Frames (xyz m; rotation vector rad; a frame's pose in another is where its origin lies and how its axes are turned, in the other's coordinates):
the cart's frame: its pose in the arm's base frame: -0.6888 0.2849 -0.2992 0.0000 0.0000 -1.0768
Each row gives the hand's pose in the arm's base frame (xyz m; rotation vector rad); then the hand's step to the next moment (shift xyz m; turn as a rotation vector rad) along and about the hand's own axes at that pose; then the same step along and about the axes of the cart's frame.
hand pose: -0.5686 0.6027 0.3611 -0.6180 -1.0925 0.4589
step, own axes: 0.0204 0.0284 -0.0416 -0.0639 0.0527 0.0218
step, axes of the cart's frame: 0.0001 0.0511 -0.0186 -0.0265 -0.0398 -0.0710
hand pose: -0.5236 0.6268 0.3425 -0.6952 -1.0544 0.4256
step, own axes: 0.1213 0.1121 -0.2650 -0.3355 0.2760 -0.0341
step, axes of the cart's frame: 0.0743 0.2915 -0.0838 -0.0347 -0.1141 -0.4191
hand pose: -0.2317 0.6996 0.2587 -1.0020 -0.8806 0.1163
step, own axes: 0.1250 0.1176 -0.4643 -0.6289 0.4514 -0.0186
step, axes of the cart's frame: 0.3780 0.2936 -0.1264 -0.0838 -0.2615 -0.7240
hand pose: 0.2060 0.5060 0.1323 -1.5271 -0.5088 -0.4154
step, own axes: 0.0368 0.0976 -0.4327 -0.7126 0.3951 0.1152
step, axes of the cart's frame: 0.4288 -0.1080 -0.0506 -0.2478 -0.2957 -0.7269
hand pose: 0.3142 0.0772 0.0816 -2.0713 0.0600 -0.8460
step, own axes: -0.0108 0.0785 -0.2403 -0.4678 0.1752 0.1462
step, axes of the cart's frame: 0.1285 -0.2160 0.0289 -0.2432 -0.1282 -0.4420
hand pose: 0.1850 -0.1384 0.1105 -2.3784 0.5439 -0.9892
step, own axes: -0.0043 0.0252 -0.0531 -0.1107 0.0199 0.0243
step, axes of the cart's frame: 0.0075 -0.0564 0.0153 -0.0718 -0.0272 -0.0857
